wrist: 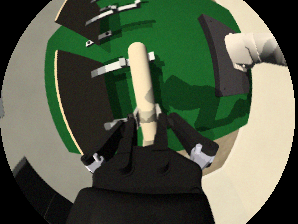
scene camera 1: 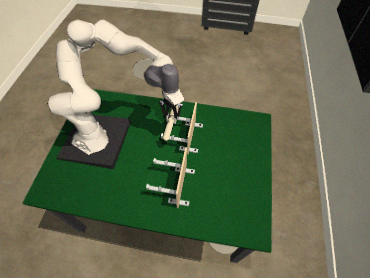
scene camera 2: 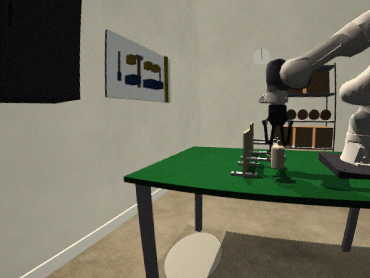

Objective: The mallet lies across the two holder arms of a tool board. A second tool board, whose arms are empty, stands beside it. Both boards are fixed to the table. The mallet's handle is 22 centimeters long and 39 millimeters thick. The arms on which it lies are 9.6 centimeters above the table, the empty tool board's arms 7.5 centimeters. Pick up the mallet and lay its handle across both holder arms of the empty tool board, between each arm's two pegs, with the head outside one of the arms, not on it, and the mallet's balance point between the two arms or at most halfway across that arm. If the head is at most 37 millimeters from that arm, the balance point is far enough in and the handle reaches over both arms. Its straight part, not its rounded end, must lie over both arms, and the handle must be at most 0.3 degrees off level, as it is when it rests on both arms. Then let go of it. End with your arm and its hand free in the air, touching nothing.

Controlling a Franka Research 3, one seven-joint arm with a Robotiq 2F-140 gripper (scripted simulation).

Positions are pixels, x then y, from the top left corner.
Labels:
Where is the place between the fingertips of my gripper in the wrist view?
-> At 147, 110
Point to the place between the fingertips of my gripper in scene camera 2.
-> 276, 160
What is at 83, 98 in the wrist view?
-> A tool board.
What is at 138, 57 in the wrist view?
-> A mallet.

